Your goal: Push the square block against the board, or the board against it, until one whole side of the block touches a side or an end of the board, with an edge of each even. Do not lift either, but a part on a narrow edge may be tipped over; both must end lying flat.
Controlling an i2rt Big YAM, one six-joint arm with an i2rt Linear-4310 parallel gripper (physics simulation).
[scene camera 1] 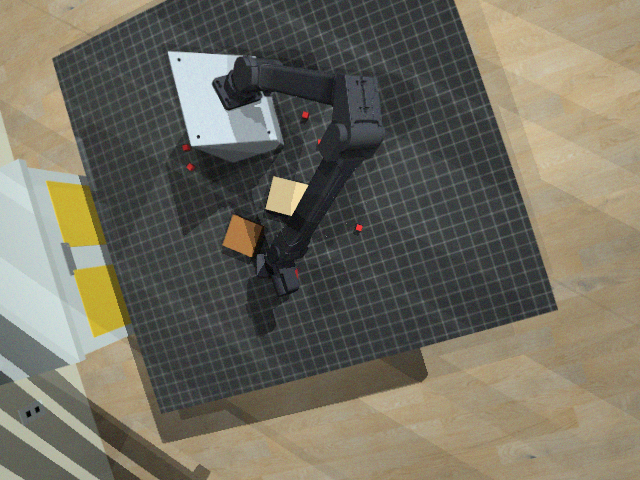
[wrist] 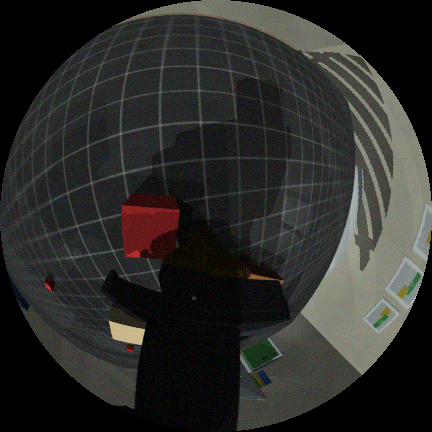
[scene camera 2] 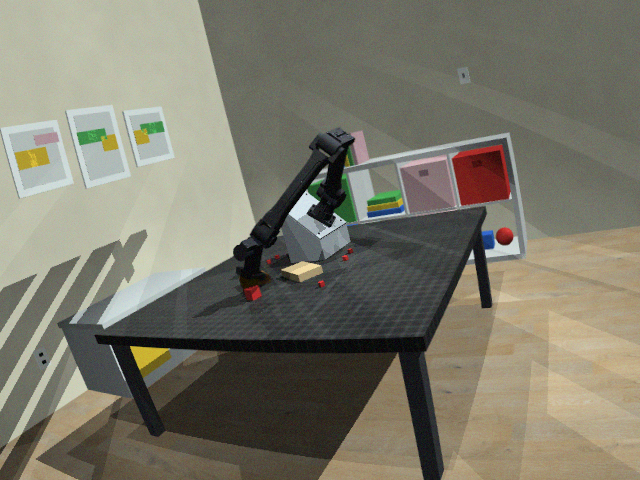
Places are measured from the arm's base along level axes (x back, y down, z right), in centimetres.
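Pixels of known places: gripper, between the fingertips: (wrist: 205, 229); arm's base, origin of its link: (scene camera 1: 236, 91) (scene camera 2: 320, 216).
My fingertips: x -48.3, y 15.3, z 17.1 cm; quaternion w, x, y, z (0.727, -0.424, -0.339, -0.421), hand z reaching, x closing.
For each thing: its top centre in the pictures, then the offset to it from my fingertips. Level surfaces: height alone.
- brown square block, centre of its top: (scene camera 1: 242, 235) (scene camera 2: 253, 276) dx +14.0, dy -2.7, dz +3.5 cm
- dark grid table, height of its surface: dy +0.2 cm
- light tan board, centre of its top: (wrist: 150, 338) (scene camera 1: 293, 198) (scene camera 2: 300, 267) dx +17.0, dy -2.7, dz -16.0 cm
- red cube, centre of its top: (wrist: 148, 234) (scene camera 2: 251, 287) dx -3.2, dy -3.8, dz -4.7 cm
The brown square block (scene camera 1: 242, 235) (scene camera 2: 258, 279) lies flat on the dark grid table (scene camera 1: 439, 207) (scene camera 2: 392, 289). Only a lit sliver of it shows in the wrist view (wrist: 264, 275). The light tan board (scene camera 1: 284, 195) (scene camera 2: 302, 270) (wrist: 127, 332) lies flat just behind and to the right of it, partly under the arm. Their near corners are close, but no sides meet. My gripper (scene camera 1: 262, 266) (scene camera 2: 251, 273) (wrist: 205, 229) is shut and empty. It is down at the table, right at the block's front right corner.
A red cube (scene camera 2: 252, 292) (wrist: 149, 225) sits right in front of the gripper, mostly hidden under the wrist from above. Small red markers (scene camera 1: 358, 227) (scene camera 1: 190, 167) (scene camera 1: 305, 114) dot the table. The arm's grey pedestal (scene camera 1: 207, 113) stands behind. A grey cabinet (scene camera 1: 30, 258) stands off the left edge.
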